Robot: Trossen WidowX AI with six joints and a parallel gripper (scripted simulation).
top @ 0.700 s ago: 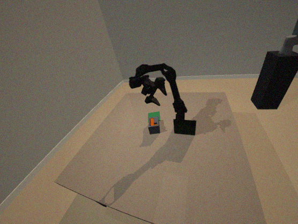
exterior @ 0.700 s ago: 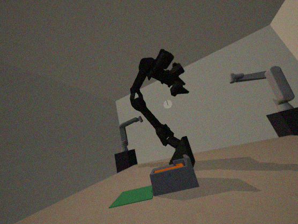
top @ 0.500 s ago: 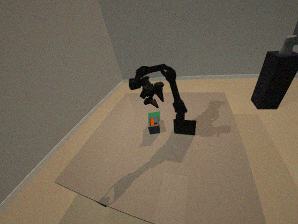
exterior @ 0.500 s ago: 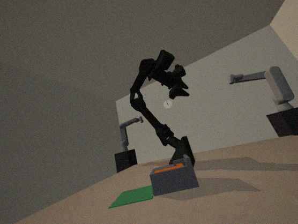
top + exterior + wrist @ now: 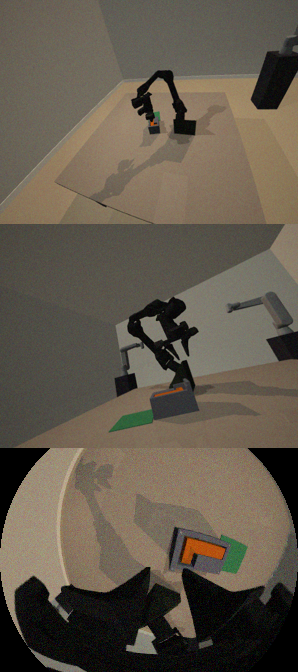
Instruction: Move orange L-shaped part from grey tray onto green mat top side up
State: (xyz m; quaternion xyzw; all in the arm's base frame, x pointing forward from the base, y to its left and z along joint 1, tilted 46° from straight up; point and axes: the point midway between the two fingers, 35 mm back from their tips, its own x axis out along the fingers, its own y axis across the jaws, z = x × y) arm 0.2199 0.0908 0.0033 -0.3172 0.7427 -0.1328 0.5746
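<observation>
Now: gripper tip 2 cm short of the orange L-shaped part, 8 cm to the left of it and 12 cm above it. From my gripper tip the other things lie so: green mat (6 cm ahead, 24 cm to the right, 18 cm below).
</observation>
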